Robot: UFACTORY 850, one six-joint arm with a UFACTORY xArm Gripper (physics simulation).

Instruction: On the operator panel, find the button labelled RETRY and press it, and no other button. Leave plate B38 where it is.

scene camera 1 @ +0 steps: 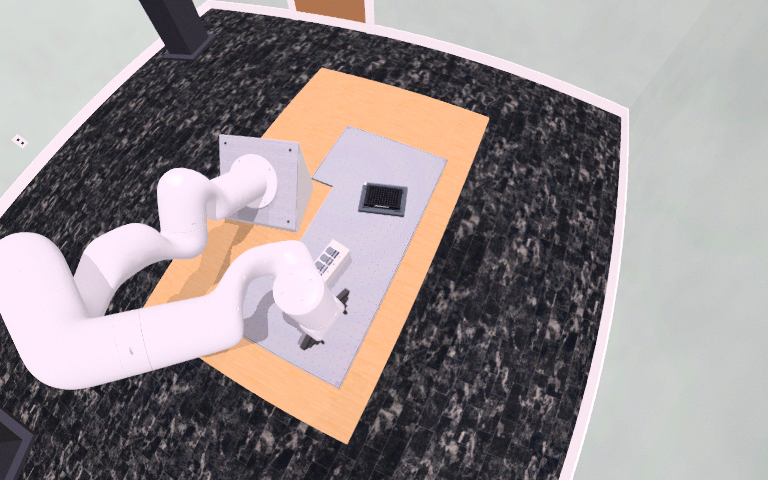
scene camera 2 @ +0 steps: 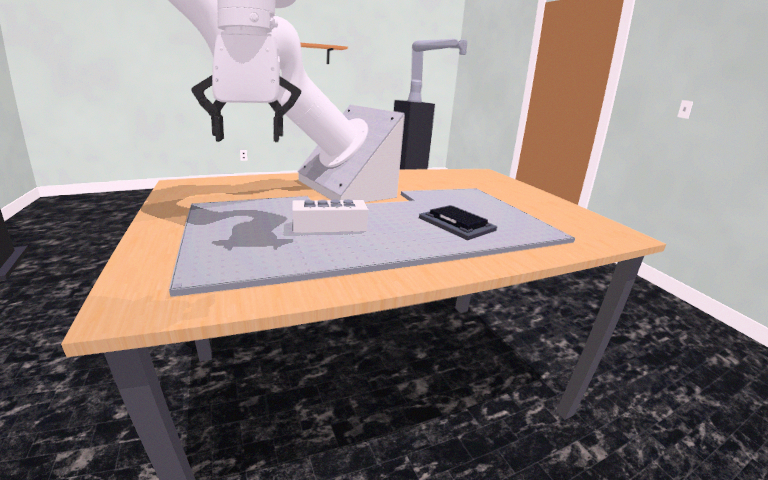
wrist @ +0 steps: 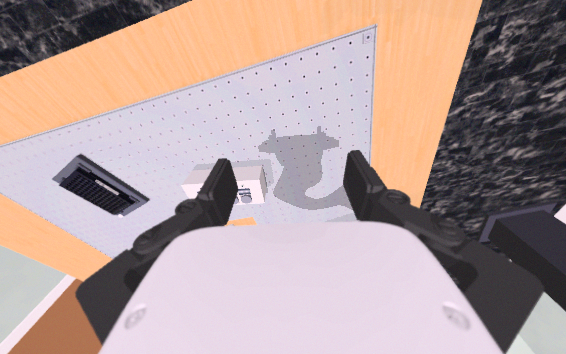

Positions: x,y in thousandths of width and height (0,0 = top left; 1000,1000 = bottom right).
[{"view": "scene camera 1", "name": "black plate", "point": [498,411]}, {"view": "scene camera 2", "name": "my gripper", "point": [324,293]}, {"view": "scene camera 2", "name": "black plate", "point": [596,453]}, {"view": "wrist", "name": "my gripper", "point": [510,482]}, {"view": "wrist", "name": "black plate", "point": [160,530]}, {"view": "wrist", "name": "operator panel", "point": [443,510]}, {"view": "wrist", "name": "plate holder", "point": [123,476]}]
